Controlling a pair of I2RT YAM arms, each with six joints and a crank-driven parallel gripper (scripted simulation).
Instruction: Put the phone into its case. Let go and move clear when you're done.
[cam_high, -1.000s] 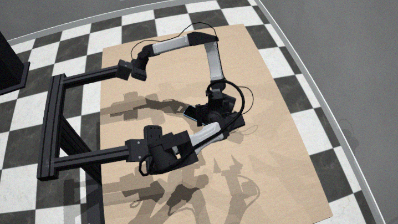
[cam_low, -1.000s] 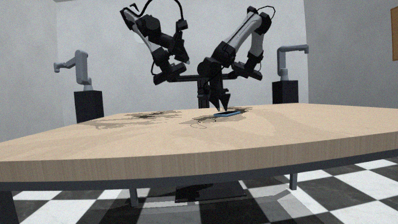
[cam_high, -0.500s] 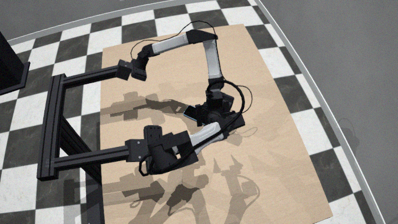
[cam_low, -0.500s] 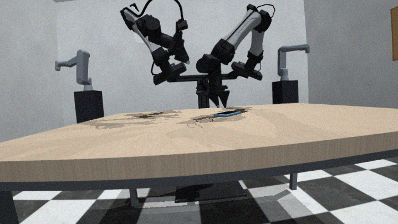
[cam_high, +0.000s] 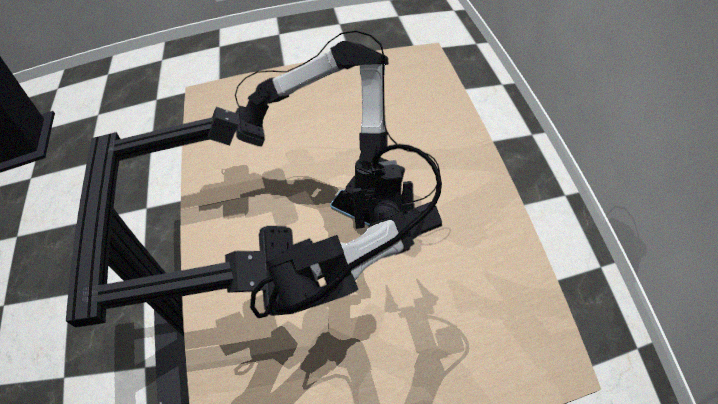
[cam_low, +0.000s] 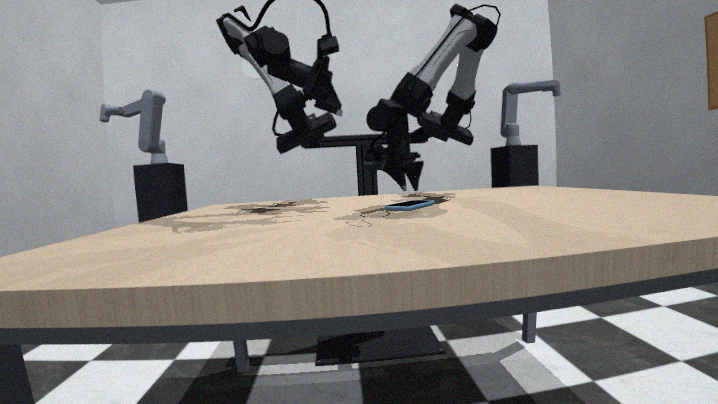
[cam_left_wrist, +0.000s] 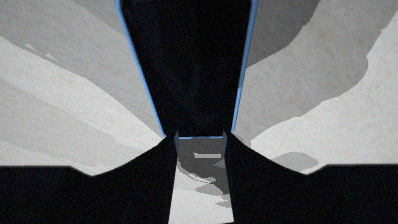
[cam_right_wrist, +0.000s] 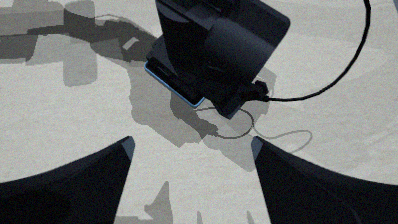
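My left gripper is now 10 mm short of the black phone and 40 mm above it.
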